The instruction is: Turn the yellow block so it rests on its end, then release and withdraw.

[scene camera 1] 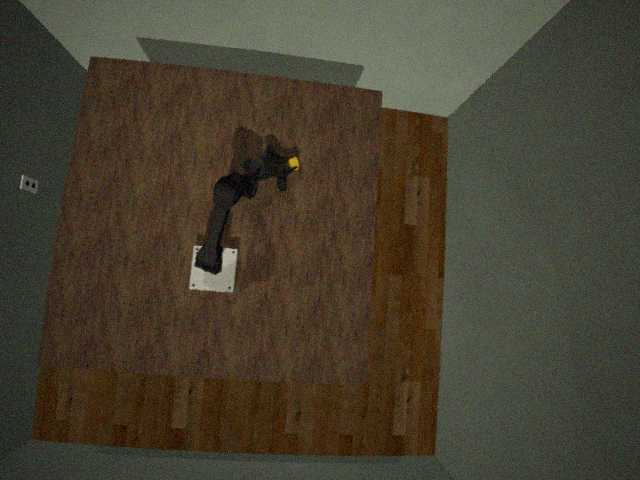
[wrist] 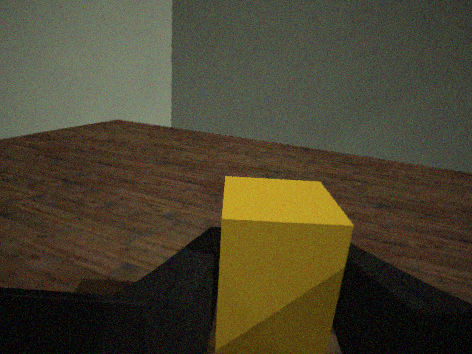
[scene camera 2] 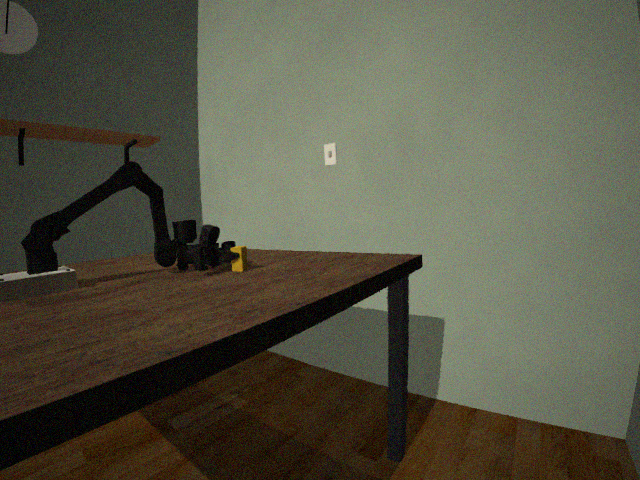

Observation:
In view: my gripper (scene camera 2: 242, 254) and a yellow block (wrist: 284, 244).
My gripper is seen too in scene camera 1 (scene camera 1: 296, 162) and in the wrist view (wrist: 268, 241).

